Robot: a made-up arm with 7 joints.
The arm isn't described. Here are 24 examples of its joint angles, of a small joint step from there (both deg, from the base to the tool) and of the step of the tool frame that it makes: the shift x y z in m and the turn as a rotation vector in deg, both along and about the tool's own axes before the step.
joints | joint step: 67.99 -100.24 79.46 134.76 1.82 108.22 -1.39 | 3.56 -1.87 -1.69 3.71 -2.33 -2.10 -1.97
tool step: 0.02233 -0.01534 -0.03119 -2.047 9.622 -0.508
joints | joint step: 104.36 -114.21 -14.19 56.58 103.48 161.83 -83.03 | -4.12 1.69 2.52 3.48 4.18 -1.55 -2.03
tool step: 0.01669 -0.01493 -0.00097 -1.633 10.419 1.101
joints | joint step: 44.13 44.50 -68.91 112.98 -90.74 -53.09 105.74 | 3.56 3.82 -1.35 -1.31 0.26 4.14 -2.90
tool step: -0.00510 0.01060 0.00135 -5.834 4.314 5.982
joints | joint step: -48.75 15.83 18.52 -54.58 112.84 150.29 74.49 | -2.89 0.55 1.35 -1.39 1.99 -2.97 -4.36
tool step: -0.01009 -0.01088 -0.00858 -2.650 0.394 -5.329
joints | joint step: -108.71 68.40 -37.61 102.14 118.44 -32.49 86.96 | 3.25 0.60 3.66 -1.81 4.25 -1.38 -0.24
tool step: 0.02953 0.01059 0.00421 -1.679 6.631 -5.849
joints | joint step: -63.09 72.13 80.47 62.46 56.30 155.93 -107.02 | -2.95 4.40 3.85 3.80 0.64 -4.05 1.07
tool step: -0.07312 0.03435 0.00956 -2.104 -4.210 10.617
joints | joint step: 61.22 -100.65 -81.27 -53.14 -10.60 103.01 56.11 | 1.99 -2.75 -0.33 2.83 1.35 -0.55 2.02
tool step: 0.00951 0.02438 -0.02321 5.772 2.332 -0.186
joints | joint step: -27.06 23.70 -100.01 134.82 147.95 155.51 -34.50 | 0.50 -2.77 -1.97 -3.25 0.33 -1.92 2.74
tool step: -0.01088 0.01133 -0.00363 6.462 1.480 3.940
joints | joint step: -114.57 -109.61 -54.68 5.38 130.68 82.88 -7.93 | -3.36 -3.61 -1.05 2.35 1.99 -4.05 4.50
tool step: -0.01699 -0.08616 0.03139 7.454 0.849 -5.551
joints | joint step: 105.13 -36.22 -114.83 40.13 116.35 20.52 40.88 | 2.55 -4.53 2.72 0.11 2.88 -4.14 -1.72
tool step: 0.08333 -0.03309 -0.05451 -0.490 10.771 -3.783
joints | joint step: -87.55 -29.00 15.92 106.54 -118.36 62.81 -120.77 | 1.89 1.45 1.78 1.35 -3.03 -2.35 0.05
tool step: -0.02908 -0.01783 -0.01851 -3.987 3.251 1.599
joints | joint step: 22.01 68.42 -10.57 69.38 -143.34 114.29 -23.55 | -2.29 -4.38 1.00 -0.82 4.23 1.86 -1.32
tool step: 0.03795 -0.01366 0.03179 0.616 -4.669 -1.752
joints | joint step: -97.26 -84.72 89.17 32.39 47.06 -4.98 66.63 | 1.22 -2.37 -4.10 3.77 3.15 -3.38 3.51
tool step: 0.00059 -0.02261 0.08074 9.917 3.090 -2.674
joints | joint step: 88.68 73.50 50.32 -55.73 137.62 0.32 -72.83 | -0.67 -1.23 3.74 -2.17 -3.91 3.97 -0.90
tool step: -0.01885 0.00973 0.02265 -3.980 0.620 -6.046
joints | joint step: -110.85 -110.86 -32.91 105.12 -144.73 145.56 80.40 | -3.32 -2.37 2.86 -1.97 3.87 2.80 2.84
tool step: 0.02102 -0.00807 0.01125 3.088 -5.770 5.973
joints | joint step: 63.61 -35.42 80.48 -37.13 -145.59 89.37 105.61 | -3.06 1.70 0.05 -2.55 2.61 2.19 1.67
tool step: 0.00083 -0.00435 0.05674 3.166 -4.589 1.388
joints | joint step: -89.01 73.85 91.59 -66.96 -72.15 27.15 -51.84 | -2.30 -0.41 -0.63 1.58 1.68 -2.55 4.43
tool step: 0.00210 0.03817 0.02031 1.250 0.028 3.688
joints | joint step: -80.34 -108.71 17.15 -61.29 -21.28 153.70 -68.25 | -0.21 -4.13 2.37 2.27 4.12 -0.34 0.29
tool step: -0.06036 -0.00087 -0.00875 1.480 6.277 5.096
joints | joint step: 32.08 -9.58 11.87 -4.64 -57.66 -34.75 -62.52 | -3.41 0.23 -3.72 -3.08 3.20 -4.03 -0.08
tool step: -0.00054 -0.00774 -0.02138 4.400 2.235 1.003
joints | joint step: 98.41 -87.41 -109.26 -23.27 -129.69 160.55 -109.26 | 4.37 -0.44 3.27 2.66 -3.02 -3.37 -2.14
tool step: -0.03042 0.04391 -0.00905 -2.037 -2.297 5.598
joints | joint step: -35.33 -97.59 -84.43 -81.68 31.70 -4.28 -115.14 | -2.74 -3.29 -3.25 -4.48 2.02 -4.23 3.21
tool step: 0.01146 0.00554 0.06164 -0.773 -5.859 2.471
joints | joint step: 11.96 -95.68 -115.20 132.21 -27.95 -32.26 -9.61 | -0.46 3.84 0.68 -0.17 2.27 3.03 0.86
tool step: -0.00530 -0.00147 0.00534 -4.124 -2.880 1.522
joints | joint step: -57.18 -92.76 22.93 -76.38 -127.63 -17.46 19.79 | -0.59 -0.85 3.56 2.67 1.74 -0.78 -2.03
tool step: 0.01207 0.04208 -0.01048 -7.129 1.818 -0.348
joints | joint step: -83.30 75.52 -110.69 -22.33 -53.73 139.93 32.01 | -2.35 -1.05 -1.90 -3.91 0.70 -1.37 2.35
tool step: 0.02976 -0.01790 0.03571 -2.021 -3.785 0.390
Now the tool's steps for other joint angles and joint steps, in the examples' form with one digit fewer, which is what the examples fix.
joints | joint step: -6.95 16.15 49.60 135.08 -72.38 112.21 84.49 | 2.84 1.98 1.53 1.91 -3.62 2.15 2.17
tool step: -0.0115 0.0255 -0.0283 -4.35 3.13 4.55
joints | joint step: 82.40 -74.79 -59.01 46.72 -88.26 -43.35 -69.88 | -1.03 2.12 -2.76 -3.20 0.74 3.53 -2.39
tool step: 0.0326 -0.0429 -0.0151 0.09 -2.33 0.96
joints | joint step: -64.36 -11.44 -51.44 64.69 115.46 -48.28 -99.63 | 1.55 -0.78 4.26 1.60 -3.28 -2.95 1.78
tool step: 0.0451 -0.0170 -0.0378 5.57 -3.08 6.92
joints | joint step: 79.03 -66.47 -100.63 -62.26 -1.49 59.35 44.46 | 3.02 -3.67 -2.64 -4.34 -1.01 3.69 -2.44
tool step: -0.0383 0.0746 0.0187 -2.67 -6.68 9.86
